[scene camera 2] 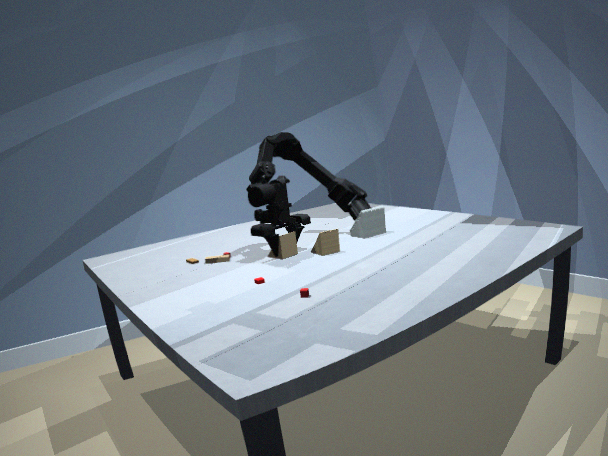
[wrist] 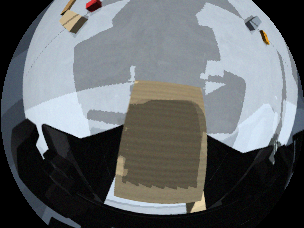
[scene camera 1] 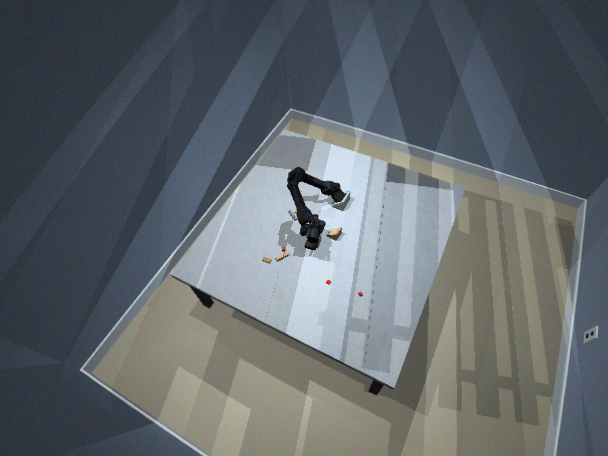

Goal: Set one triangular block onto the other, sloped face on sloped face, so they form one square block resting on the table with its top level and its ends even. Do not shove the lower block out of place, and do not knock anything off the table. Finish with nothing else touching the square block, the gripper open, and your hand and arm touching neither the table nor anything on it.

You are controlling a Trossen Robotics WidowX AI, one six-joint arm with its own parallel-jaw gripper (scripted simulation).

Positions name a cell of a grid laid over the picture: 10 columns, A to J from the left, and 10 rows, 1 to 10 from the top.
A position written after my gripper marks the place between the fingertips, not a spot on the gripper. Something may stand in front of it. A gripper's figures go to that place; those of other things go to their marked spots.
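Tan triangular block (wrist: F7), 7 cm from the lens. My gripper (wrist: F6), 10 cm from the lens.
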